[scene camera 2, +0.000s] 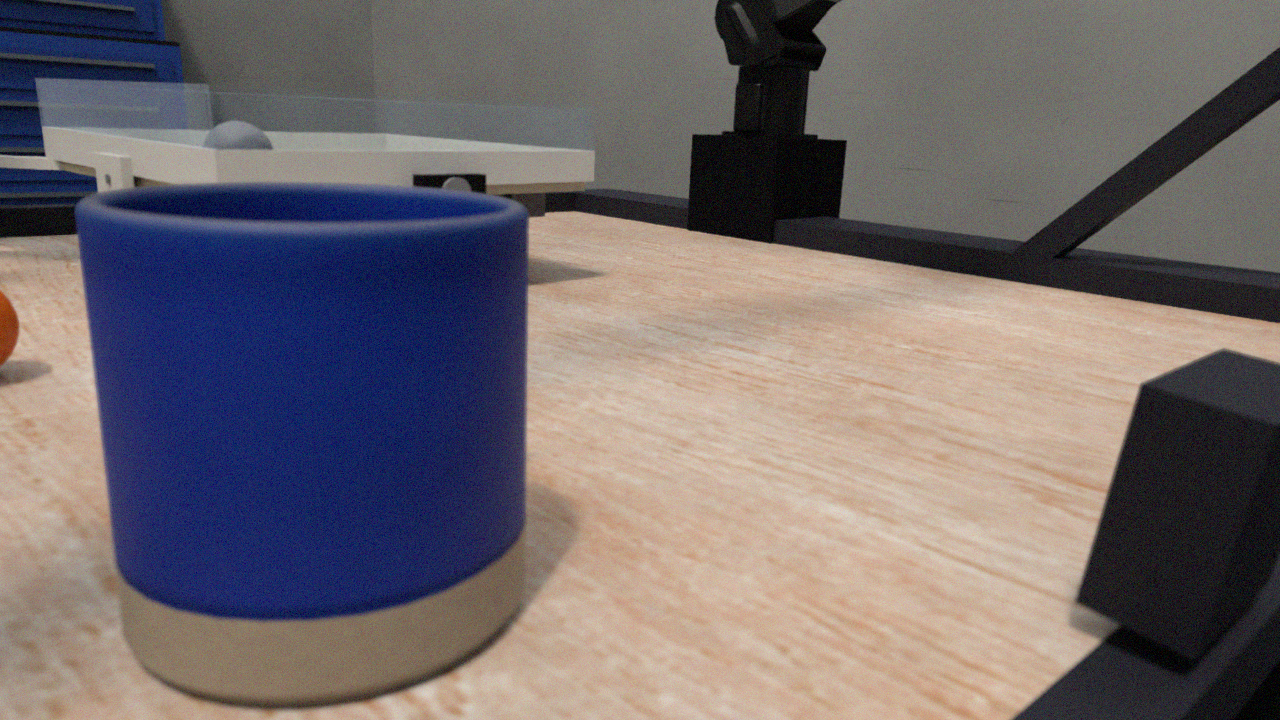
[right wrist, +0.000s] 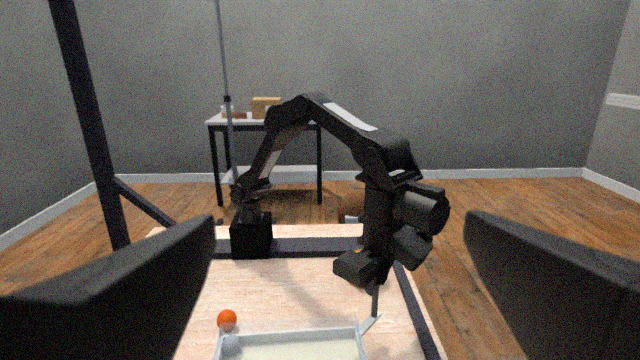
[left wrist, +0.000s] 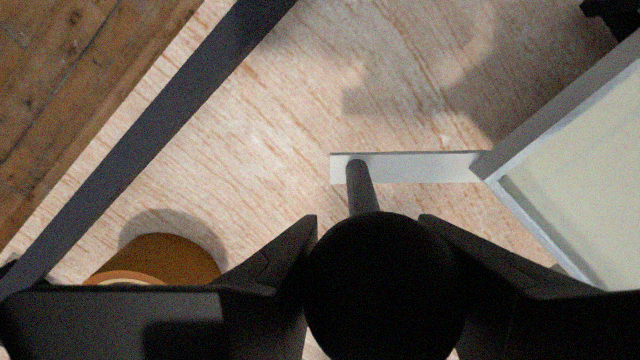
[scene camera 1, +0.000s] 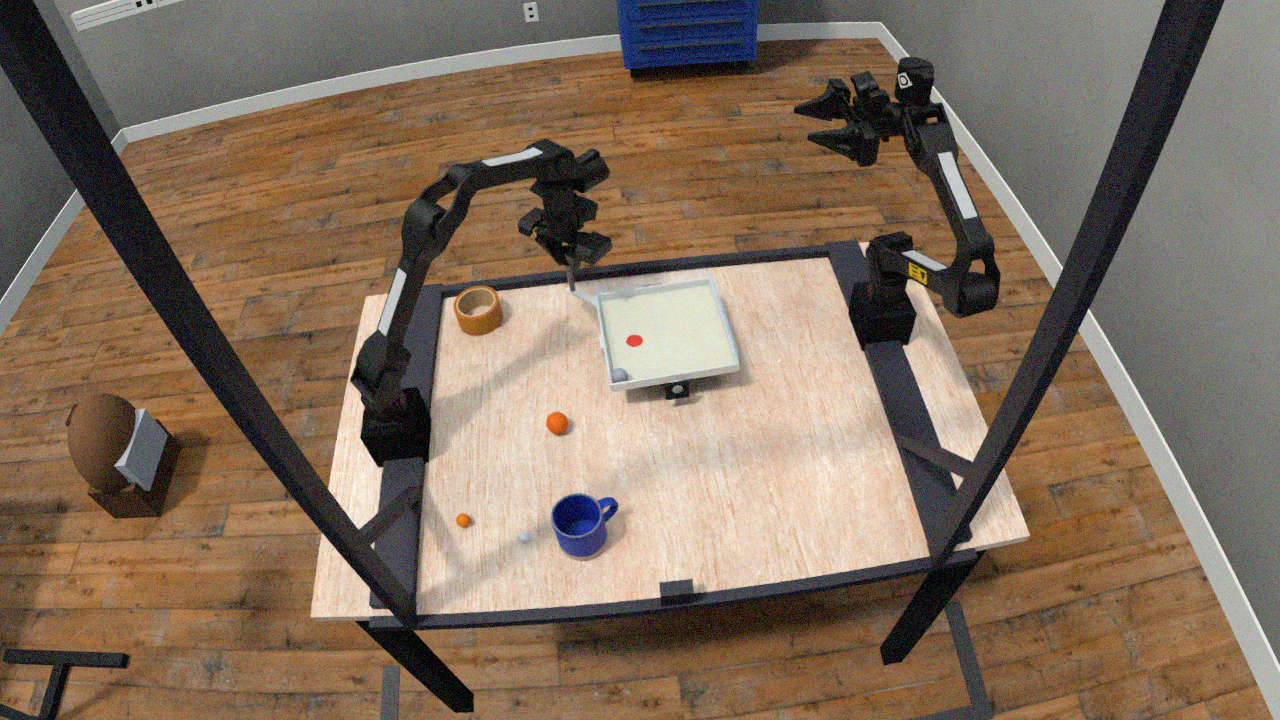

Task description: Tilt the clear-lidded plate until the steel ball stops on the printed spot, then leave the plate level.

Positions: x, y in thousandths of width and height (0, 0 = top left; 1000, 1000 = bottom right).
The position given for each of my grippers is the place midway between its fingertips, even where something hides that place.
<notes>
In view: my left gripper (scene camera 1: 444, 373), my right gripper (scene camera 1: 625, 172), an orange-brown ring (scene camera 1: 377, 451) and a clear-lidded plate (scene camera 2: 137, 185).
The orange-brown ring shows as well in the left wrist view (left wrist: 243, 718). My left gripper shows as well in the right wrist view (right wrist: 587, 804) and in the left wrist view (left wrist: 573, 629). My right gripper shows as well in the right wrist view (right wrist: 532, 626). Scene camera 2 misses the orange-brown ring: it is out of frame.
</notes>
